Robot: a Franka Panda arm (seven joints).
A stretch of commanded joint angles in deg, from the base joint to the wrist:
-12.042 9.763 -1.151 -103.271 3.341 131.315 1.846
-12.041 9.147 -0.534 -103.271 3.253 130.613 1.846
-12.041 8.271 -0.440 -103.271 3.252 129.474 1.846
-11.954 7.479 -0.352 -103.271 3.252 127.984 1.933
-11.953 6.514 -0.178 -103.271 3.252 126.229 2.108
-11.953 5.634 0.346 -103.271 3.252 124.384 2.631
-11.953 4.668 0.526 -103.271 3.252 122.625 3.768
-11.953 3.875 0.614 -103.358 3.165 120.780 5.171
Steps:
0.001 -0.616 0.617 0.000 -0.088 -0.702 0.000
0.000 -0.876 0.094 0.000 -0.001 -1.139 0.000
0.087 -0.792 0.088 0.000 0.000 -1.490 0.087
0.001 -0.965 0.174 0.000 0.000 -1.755 0.175
0.000 -0.880 0.524 0.000 0.000 -1.845 0.523
0.000 -0.966 0.180 0.000 0.000 -1.759 1.137
0.000 -0.793 0.088 -0.087 -0.087 -1.845 1.403

